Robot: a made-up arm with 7 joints.
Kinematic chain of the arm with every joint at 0, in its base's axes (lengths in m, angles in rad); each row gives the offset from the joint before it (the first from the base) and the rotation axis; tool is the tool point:
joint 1: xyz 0 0 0.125 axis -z
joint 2: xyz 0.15 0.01 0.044 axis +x
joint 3: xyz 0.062 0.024 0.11 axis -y
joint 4: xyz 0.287 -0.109 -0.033 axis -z
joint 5: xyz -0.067 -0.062 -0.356 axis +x
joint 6: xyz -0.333 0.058 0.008 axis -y
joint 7: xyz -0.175 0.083 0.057 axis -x
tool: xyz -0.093 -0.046 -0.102
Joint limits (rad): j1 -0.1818..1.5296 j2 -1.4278..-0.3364 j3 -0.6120..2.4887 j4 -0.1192..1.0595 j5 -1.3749..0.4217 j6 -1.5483..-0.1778 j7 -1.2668..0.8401
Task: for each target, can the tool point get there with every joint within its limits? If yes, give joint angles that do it. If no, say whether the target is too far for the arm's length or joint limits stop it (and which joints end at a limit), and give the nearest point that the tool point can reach.
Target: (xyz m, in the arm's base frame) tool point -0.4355 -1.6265 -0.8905
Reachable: no: too far | nearest point -0.0659 -0.7429 -0.3575 | short by 1.096 m
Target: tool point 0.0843 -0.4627 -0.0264
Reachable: yes | joints 1.3888 -1.0071 1.6017 0.1684 -0.5837 -1.1582 -0.0896
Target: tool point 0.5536 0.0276 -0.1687
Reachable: yes | joints 0.3836 -1.0488 1.8133 0.6272 -0.0039 -0.6006 -0.9718
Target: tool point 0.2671 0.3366 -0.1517
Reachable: yes | joints 0.0828 -0.5833 -0.1593 0.9430 0.0064 -0.9722 -0.9796
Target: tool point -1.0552 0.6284 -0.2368
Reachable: no: joint limits stop it (at a limit: joint 1, joint 4, joint 5, joint 6, joint 7) | nearest point -0.4455 0.1972 -0.0057 | short by 0.782 m
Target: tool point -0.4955 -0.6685 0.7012
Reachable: no: joint limits stop it (at a limit: joint 1, joint 2, joint 4, joint 5, joint 6) | nearest point -0.3871 -0.6227 0.3094 | short by 0.409 m
